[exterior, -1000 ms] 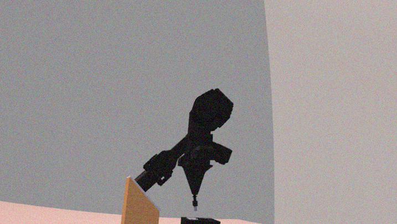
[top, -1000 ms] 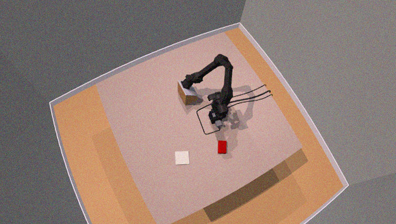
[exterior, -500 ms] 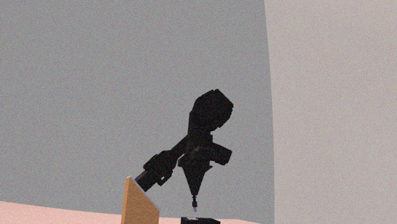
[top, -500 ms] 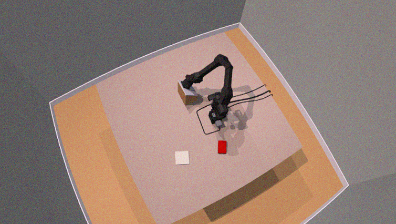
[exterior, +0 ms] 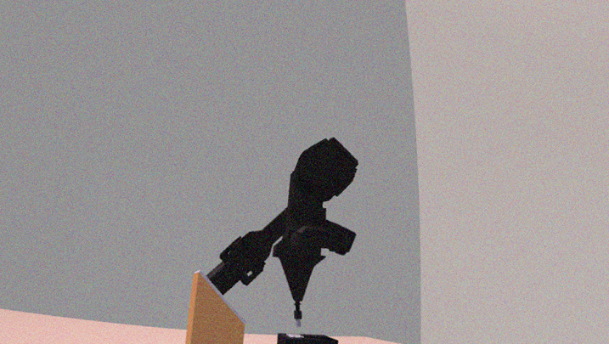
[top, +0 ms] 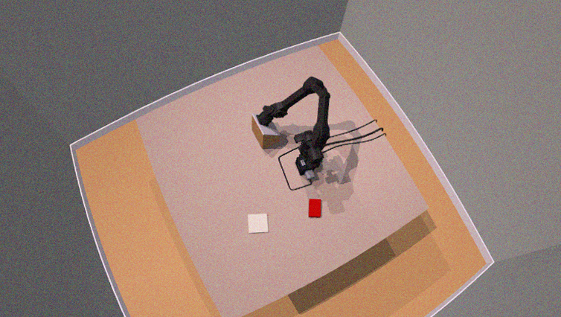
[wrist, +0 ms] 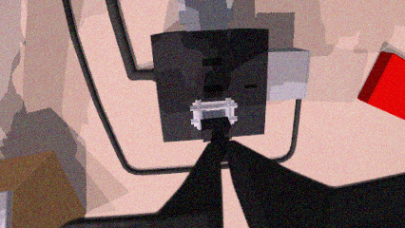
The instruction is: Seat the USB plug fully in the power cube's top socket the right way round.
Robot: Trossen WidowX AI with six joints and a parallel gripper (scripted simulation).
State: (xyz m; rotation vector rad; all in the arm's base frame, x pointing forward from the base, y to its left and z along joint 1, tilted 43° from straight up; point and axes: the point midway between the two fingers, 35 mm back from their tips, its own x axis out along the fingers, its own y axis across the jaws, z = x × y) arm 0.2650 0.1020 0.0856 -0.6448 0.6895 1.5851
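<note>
The USB plug is 20 mm below my gripper tip. The rest, counted from my gripper tip: red block 240 mm ahead, 20 mm to the right, 120 mm below; then USB socket 60 mm below; then white block 210 mm ahead, 320 mm to the right, 120 mm below.
</note>
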